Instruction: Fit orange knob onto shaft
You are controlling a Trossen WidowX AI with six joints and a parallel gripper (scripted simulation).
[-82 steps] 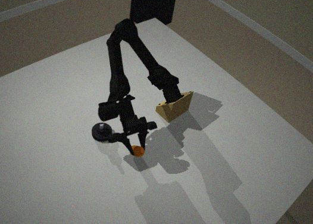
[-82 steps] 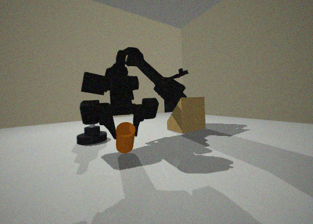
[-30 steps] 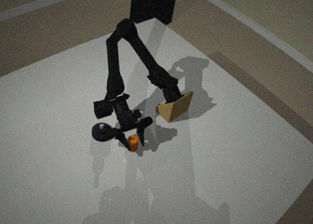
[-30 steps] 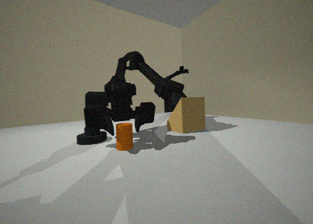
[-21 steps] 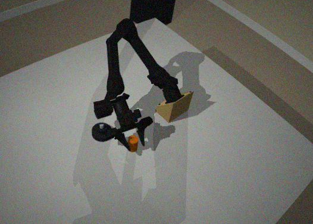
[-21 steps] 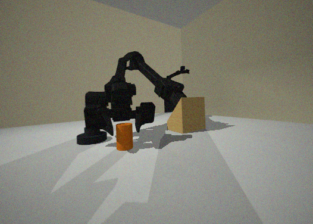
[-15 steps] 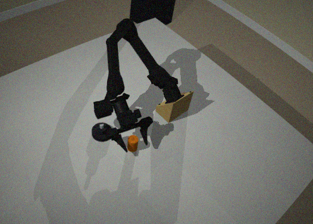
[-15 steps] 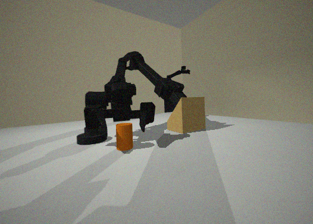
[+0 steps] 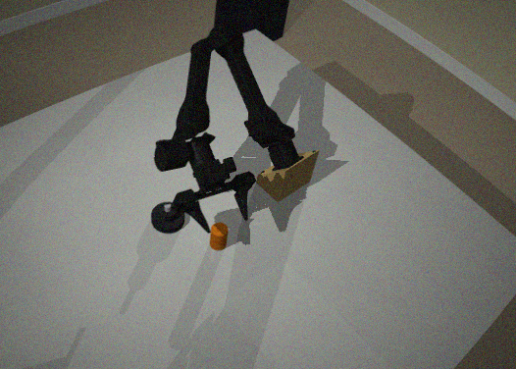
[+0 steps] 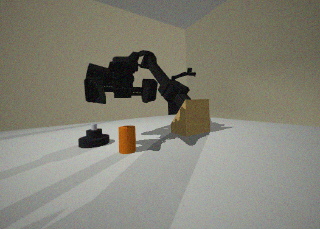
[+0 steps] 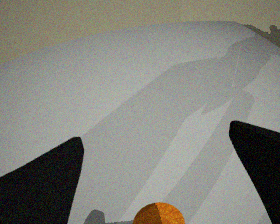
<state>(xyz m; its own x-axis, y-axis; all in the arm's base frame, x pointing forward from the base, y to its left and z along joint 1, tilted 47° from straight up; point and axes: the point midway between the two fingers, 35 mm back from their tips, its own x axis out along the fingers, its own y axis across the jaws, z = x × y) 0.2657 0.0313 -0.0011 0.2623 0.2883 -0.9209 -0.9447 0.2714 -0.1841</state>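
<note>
Right now the orange knob is 1 cm behind my gripper tip, 4 cm to the right of it and 8 cm below it. Round my gripper tip: round black pedestal: 3 cm ahead, 17 cm to the right, 9 cm below.
</note>
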